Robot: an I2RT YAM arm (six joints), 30 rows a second.
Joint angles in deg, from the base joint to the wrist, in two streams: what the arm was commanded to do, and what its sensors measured. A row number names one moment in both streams.
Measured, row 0:
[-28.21 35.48 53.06 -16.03 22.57 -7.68]
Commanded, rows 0 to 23:
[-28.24 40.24 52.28 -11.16 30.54 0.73]
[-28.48 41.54 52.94 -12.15 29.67 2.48]
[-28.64 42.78 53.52 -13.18 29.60 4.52]
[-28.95 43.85 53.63 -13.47 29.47 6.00]
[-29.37 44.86 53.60 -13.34 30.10 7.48]
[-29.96 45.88 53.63 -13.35 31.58 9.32]
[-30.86 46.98 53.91 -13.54 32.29 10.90]
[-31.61 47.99 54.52 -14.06 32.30 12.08]
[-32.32 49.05 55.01 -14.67 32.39 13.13]
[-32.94 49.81 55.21 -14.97 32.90 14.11]
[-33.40 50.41 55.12 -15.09 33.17 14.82]
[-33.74 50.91 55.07 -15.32 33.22 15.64]
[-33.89 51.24 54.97 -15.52 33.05 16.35]
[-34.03 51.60 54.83 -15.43 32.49 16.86]
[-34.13 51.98 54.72 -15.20 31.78 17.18]
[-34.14 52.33 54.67 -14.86 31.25 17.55]
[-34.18 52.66 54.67 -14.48 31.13 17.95]
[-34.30 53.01 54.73 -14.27 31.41 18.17]
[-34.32 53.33 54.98 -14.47 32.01 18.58]
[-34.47 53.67 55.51 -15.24 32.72 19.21]
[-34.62 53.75 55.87 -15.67 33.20 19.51]
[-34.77 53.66 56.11 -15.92 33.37 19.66]
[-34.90 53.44 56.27 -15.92 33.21 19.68]
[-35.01 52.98 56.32 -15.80 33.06 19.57]
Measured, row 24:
[-34.33 53.80 54.04 -15.84 31.57 17.30]
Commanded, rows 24 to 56:
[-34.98 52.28 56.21 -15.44 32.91 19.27]
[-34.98 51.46 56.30 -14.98 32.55 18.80]
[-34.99 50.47 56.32 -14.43 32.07 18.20]
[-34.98 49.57 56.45 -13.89 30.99 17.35]
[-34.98 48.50 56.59 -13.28 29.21 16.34]
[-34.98 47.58 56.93 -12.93 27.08 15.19]
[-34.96 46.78 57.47 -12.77 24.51 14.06]
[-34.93 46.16 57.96 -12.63 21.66 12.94]
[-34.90 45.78 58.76 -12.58 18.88 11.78]
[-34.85 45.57 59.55 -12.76 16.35 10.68]
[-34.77 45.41 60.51 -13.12 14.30 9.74]
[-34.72 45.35 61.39 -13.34 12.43 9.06]
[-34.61 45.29 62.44 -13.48 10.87 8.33]
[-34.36 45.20 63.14 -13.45 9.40 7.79]
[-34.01 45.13 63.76 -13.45 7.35 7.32]
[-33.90 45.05 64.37 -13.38 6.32 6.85]
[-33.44 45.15 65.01 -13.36 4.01 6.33]
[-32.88 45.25 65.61 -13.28 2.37 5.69]
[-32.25 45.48 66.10 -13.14 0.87 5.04]
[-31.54 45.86 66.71 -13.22 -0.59 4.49]
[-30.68 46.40 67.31 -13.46 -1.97 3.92]
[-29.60 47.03 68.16 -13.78 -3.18 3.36]
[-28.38 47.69 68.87 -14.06 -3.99 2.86]
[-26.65 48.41 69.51 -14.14 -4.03 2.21]
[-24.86 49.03 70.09 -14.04 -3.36 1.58]
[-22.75 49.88 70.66 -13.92 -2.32 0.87]
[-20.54 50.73 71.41 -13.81 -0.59 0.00]
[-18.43 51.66 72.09 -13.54 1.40 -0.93]
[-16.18 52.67 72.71 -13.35 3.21 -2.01]
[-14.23 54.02 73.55 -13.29 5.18 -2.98]
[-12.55 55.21 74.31 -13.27 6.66 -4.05]
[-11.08 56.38 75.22 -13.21 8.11 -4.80]
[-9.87 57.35 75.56 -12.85 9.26 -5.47]
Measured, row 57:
[-14.55 53.82 72.53 -14.44 3.11 -0.64]
